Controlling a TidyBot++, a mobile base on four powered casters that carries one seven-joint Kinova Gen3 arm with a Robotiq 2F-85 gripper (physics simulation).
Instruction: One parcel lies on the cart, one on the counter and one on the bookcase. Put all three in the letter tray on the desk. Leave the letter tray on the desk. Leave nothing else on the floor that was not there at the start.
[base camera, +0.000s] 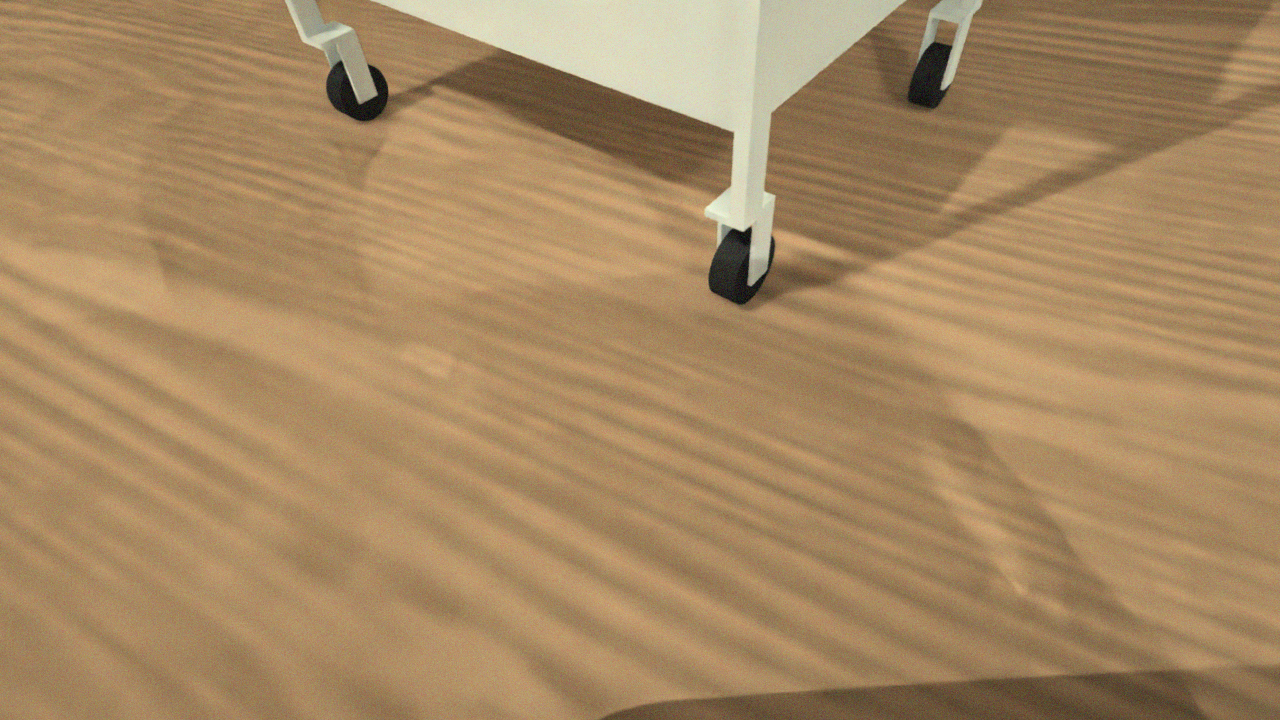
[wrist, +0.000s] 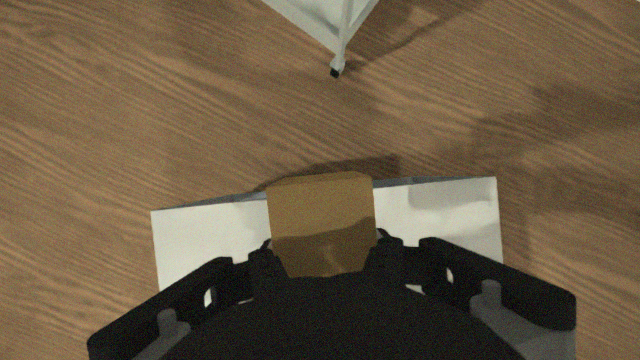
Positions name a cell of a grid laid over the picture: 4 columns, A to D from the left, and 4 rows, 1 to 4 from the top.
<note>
In view: my gripper (wrist: C3) and a cart (base camera: C1).
</note>
